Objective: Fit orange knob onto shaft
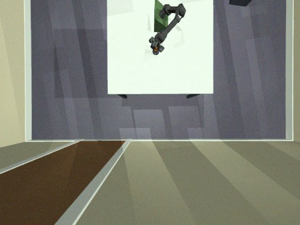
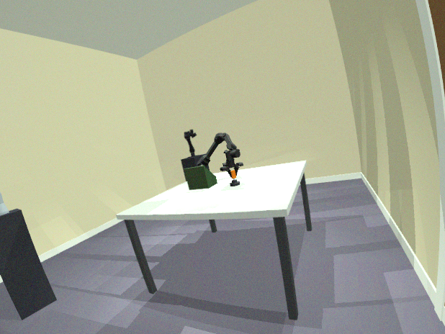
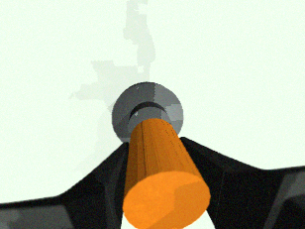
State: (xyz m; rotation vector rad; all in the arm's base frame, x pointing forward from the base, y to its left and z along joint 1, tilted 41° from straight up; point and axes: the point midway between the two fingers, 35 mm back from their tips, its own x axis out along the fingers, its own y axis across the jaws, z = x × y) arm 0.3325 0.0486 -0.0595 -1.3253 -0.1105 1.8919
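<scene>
The orange knob lies 30 mm above my gripper tip. Also, from my gripper tip: pedestal (40 mm below).
</scene>
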